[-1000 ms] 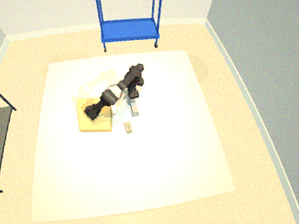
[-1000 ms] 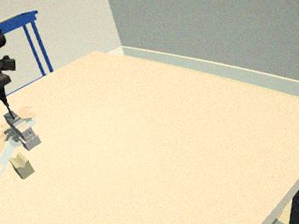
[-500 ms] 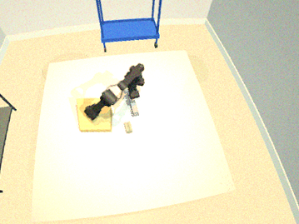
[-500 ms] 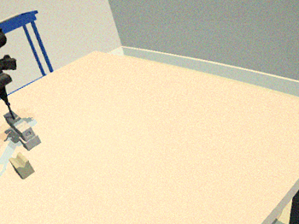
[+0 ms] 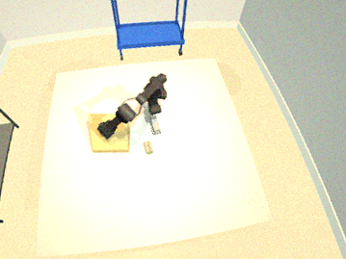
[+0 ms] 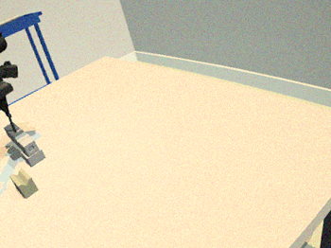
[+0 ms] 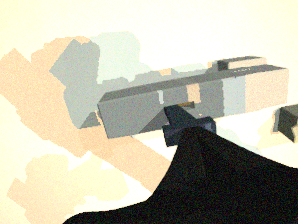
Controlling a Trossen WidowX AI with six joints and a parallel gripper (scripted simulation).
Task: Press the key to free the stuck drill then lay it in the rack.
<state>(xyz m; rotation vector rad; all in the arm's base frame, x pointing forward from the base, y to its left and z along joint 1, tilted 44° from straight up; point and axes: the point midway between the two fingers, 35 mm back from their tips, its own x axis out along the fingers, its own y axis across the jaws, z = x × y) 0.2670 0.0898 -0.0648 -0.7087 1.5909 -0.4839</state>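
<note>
My gripper tip is 5 cm to the left of the drill and 8 cm above it. The rest, counted from my gripper tip: grey block fixture 3 cm to the right, 9 cm below; grey block 5 cm behind, 21 cm to the right, 11 cm below; dark key 3 cm below.
</note>
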